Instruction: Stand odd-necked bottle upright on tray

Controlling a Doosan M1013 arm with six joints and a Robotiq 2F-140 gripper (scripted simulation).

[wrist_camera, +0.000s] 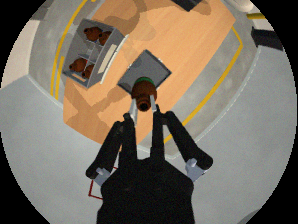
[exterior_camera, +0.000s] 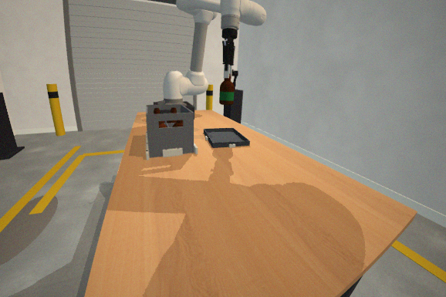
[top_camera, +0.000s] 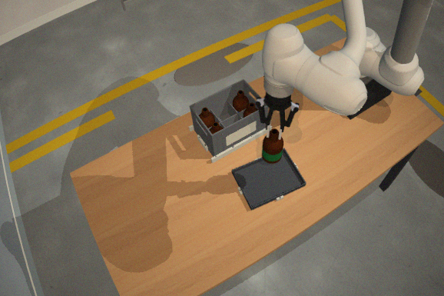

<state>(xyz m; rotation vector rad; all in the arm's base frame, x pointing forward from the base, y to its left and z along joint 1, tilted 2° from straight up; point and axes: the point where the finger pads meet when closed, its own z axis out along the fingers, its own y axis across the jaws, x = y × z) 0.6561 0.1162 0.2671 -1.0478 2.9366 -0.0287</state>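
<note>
Right now the glass bottle is 9 cm below my hand. Round my hand: dark tray 34 cm below; then grey crate 3 cm behind, 30 cm to the right, 27 cm below.
</note>
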